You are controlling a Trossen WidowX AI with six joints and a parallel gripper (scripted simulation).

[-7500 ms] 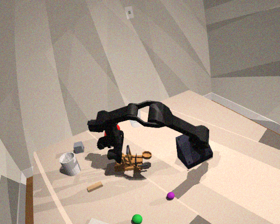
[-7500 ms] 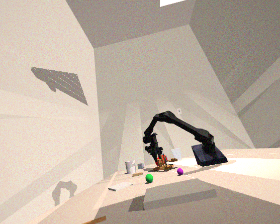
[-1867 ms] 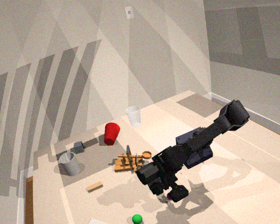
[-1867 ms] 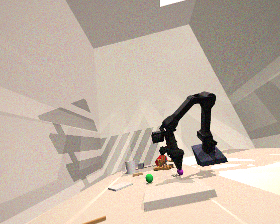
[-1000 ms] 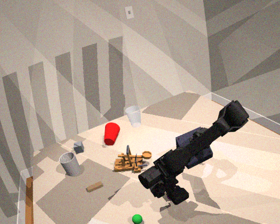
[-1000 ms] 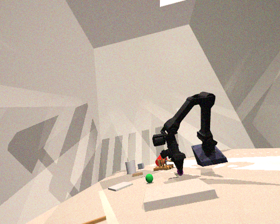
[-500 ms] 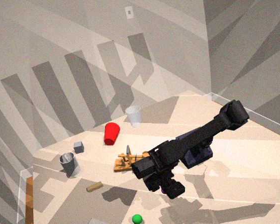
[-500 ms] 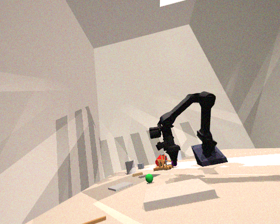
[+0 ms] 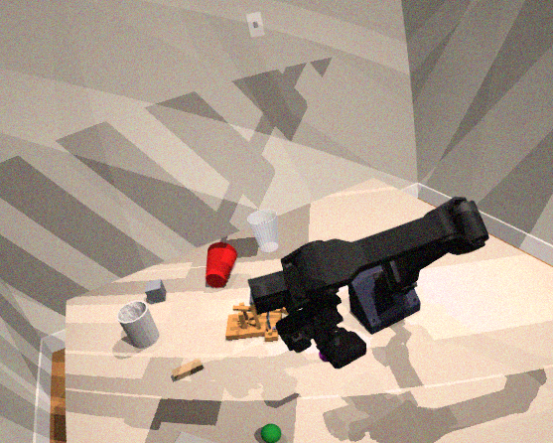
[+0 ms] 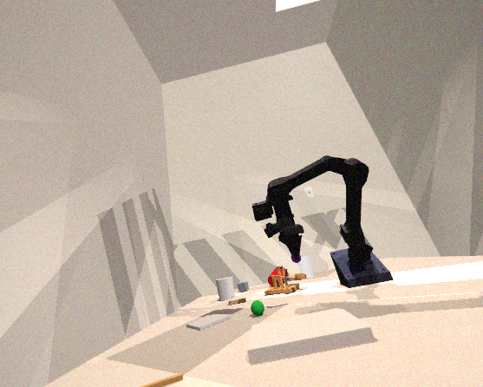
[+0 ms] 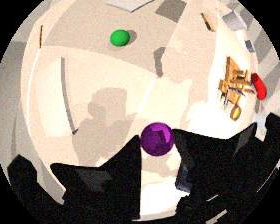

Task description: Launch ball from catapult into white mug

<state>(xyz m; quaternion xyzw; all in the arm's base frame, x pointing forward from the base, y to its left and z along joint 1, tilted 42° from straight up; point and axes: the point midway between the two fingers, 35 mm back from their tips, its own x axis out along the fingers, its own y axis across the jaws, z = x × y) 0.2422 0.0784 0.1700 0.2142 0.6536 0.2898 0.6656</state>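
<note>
The wooden catapult is 50 mm ahead of my gripper tip, 260 mm to the right of it and 70 mm below it. The rest, counted from my gripper tip: purple ball 10 mm above; then wooden block 280 mm ahead, 220 mm to the right, 120 mm below; then green ball 150 mm ahead, 40 mm to the left, 110 mm below.
</note>
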